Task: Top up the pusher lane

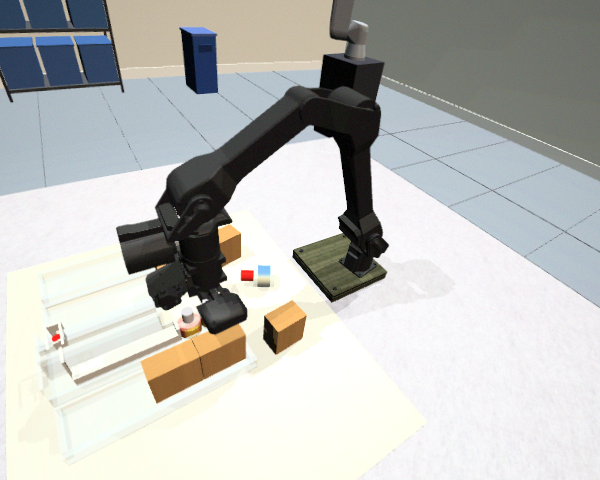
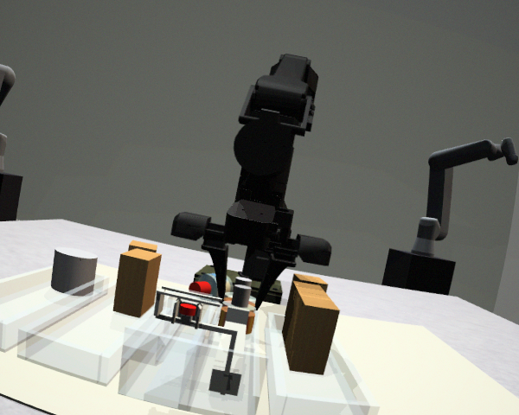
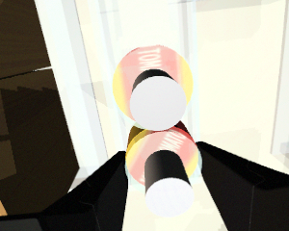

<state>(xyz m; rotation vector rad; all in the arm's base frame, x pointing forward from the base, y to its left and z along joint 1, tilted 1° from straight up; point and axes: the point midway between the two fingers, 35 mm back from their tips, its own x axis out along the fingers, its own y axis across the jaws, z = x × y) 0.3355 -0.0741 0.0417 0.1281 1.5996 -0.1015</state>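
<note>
Now: the clear sprung lane 14 cm ahead of my gripper tip, 4 cm to the right of it and 1 cm below it. Round my gripper tip: grey cylinder 2 cm behind, 22 cm to the right; then red mark 22 cm ahead, 7 cm to the right, 4 cm above.
</note>
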